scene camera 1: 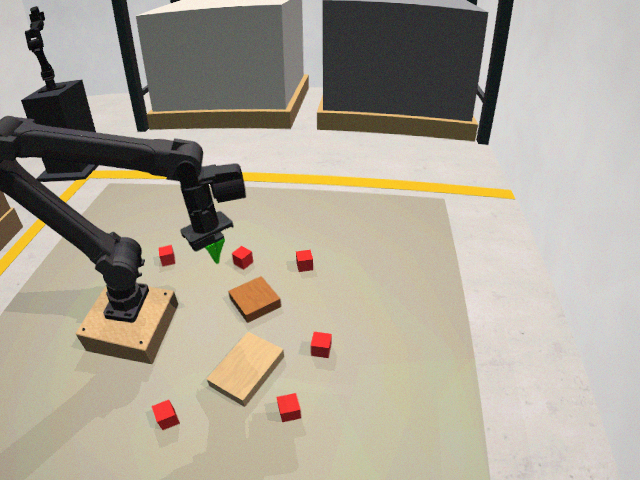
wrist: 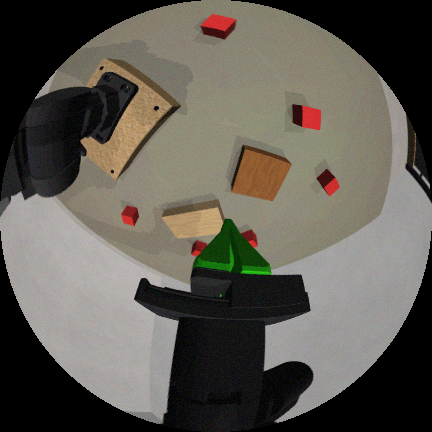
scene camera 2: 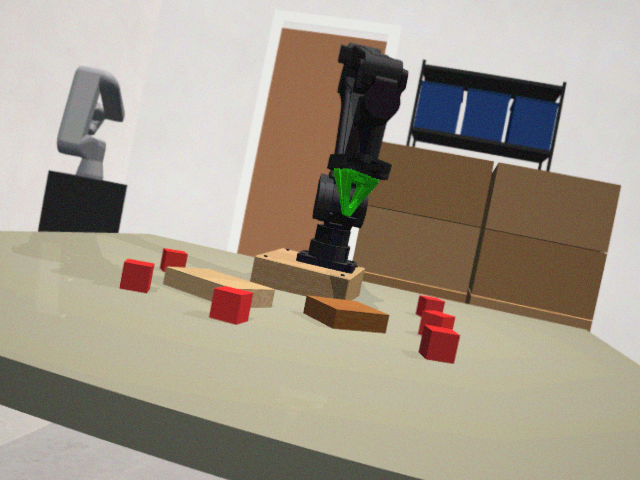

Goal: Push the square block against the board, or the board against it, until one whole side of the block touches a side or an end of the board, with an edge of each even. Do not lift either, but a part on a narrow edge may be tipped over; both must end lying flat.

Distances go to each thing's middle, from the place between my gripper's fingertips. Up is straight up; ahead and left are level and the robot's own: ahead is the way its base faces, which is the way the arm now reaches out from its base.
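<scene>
Square block [scene camera 2: 336, 313]: 6 cm ahead of my hand, 4 cm to the left of my hand, 15 cm below my hand. Board [scene camera 1: 239, 376]: 8 cm ahead of my hand, 17 cm to the right of my hand, 15 cm below my hand.
</scene>
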